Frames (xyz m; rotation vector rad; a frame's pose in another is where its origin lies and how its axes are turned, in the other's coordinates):
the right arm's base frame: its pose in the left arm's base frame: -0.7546 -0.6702 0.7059 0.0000 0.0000 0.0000
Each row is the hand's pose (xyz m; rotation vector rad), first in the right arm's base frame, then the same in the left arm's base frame.
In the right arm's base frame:
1: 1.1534 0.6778 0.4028 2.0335 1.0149 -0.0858
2: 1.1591 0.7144 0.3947 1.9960 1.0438 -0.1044
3: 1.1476 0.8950 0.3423 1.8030 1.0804 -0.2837
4: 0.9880 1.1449 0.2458 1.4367 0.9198 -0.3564
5: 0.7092 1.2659 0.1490 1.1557 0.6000 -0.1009
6: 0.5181 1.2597 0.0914 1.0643 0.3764 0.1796
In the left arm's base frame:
1: 0.3988 0.0076 1.1087 2.0335 1.0149 -0.0858
2: 0.4045 0.0442 1.1006 1.9960 1.0438 -0.1044
3: 0.3930 0.2248 1.0482 1.8030 1.0804 -0.2837
4: 0.2334 0.4747 0.9517 1.4367 0.9198 -0.3564
5: -0.0454 0.5957 0.8549 1.1557 0.6000 -0.1009
6: -0.2365 0.5895 0.7973 1.0643 0.3764 0.1796

